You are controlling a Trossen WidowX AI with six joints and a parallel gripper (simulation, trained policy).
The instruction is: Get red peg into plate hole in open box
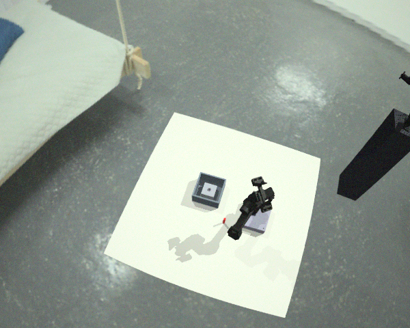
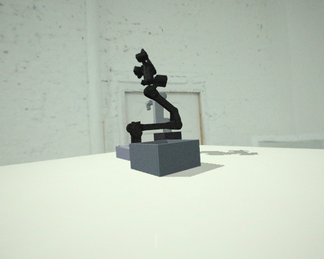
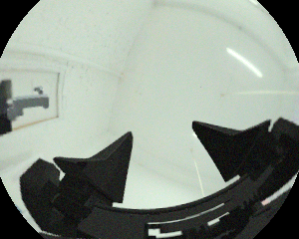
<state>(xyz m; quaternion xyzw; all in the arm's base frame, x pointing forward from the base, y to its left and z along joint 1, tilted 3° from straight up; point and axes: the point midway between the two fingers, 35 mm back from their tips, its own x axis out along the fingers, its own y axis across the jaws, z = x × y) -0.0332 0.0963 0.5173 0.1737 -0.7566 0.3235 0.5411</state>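
The red peg is 18 cm ahead of my gripper tip, 3 cm to the left of it and 57 cm below it. Round my gripper tip: grey box: 35 cm ahead, 14 cm to the right, 58 cm below.
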